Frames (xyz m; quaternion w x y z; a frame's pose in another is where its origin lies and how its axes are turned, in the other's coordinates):
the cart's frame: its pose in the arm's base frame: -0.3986 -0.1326 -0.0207 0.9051 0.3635 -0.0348 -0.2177
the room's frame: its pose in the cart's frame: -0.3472 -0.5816 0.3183 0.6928 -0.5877 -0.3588 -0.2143
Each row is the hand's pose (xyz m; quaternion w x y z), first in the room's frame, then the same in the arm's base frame.
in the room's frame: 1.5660 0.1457 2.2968 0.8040 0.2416 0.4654 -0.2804
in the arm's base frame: 0.1481 0.0026 2.3273 0.6407 0.1776 0.0306 -0.7463
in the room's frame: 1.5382 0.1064 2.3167 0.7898 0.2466 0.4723 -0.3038
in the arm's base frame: 0.1032 0.0247 2.3416 0.6207 0.1933 0.0274 -0.7593
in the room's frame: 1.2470 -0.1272 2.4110 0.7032 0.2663 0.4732 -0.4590
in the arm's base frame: -0.2257 0.2249 2.3375 0.4832 0.2617 -0.0237 -0.8352
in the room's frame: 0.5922 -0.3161 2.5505 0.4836 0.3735 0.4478 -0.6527
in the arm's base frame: -0.6800 0.7132 2.1396 0.2495 0.4376 -0.1333 -0.8535
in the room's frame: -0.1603 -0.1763 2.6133 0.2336 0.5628 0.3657 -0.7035
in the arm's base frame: -0.9018 1.3007 1.6977 0.0836 0.6398 -0.2733 -0.7134
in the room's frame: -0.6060 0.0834 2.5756 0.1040 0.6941 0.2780 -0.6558
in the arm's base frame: -0.8876 1.6435 1.3107 0.0394 0.7376 -0.3717 -0.5623
